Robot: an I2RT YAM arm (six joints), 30 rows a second.
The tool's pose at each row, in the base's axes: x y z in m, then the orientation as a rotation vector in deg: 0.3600, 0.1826, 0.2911, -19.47, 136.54, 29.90; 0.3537, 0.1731, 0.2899, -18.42, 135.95, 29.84; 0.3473, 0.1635, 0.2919, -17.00, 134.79, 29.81; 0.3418, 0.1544, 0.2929, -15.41, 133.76, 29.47; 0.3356, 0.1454, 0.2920, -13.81, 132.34, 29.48; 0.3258, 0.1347, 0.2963, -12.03, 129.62, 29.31; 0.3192, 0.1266, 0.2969, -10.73, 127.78, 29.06; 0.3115, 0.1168, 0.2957, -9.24, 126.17, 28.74; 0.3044, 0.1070, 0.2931, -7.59, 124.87, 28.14; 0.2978, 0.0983, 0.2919, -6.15, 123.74, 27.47; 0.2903, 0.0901, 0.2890, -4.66, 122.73, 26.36; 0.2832, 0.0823, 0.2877, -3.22, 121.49, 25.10; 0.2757, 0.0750, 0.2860, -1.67, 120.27, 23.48; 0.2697, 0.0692, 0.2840, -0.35, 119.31, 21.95
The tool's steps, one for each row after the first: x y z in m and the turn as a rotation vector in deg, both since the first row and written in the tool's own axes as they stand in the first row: 0.0065, -0.0064, -0.0069, 0.29, -0.83, 0.55; 0.0109, -0.0120, -0.0162, 0.64, -2.28, 1.22; 0.0153, -0.0178, -0.0241, 1.26, -3.67, 1.96; 0.0215, -0.0237, -0.0310, 1.61, -5.40, 2.74; 0.0270, -0.0283, -0.0442, 2.07, -8.42, 3.29; 0.0324, -0.0329, -0.0520, 2.51, -10.49, 3.71; 0.0400, -0.0391, -0.0598, 3.07, -12.37, 4.32; 0.0480, -0.0459, -0.0664, 3.91, -14.00, 5.04; 0.0546, -0.0515, -0.0731, 4.75, -15.42, 5.64; 0.0629, -0.0568, -0.0790, 5.96, -16.74, 6.19; 0.0699, -0.0614, -0.0855, 7.27, -18.27, 6.61; 0.0774, -0.0656, -0.0918, 8.91, -19.79, 7.03; 0.0838, -0.0690, -0.0963, 10.43, -21.00, 7.37
